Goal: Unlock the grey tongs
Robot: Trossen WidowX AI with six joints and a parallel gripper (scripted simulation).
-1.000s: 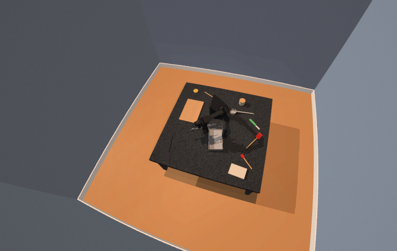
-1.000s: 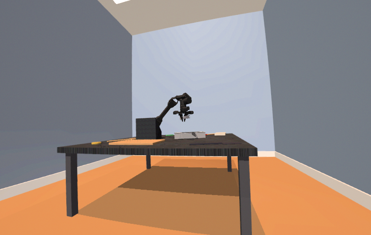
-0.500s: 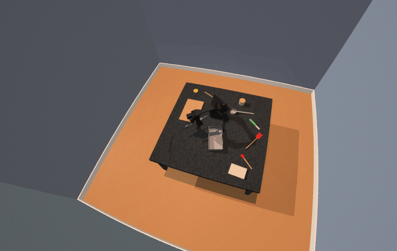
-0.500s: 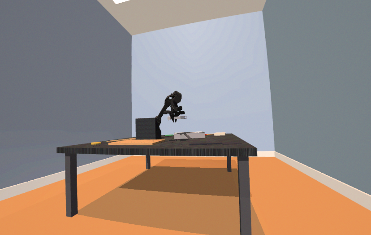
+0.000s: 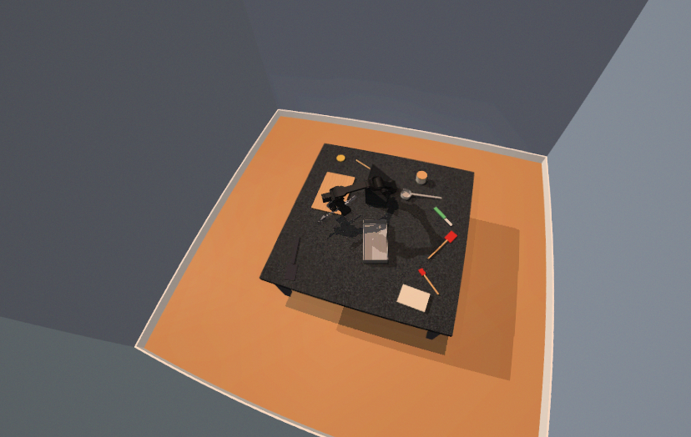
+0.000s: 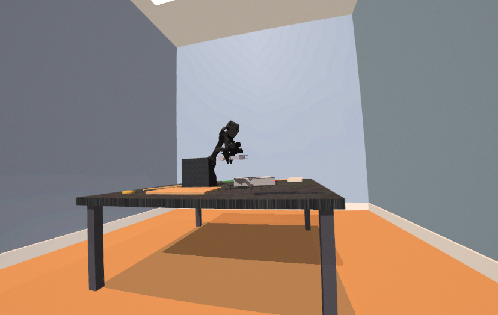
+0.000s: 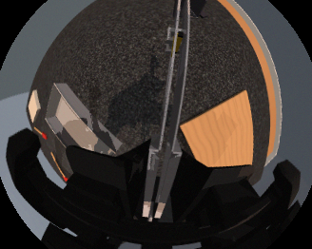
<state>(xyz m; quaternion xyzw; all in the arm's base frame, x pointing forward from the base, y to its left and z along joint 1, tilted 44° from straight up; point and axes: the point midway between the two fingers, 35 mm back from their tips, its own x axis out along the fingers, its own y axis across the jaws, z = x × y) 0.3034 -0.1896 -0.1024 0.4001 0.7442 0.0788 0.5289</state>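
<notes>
Now: the wooden board 21 cm behind my gripper tip, 17 cm to the right of it and 15 cm below it. Round my gripper tip: dark utensil: 41 cm ahead, 20 cm to the right, 16 cm below; roasting tin: 7 cm ahead, 28 cm to the left, 13 cm below; yellow disc: 56 cm behind, 26 cm to the right, 15 cm below.
</notes>
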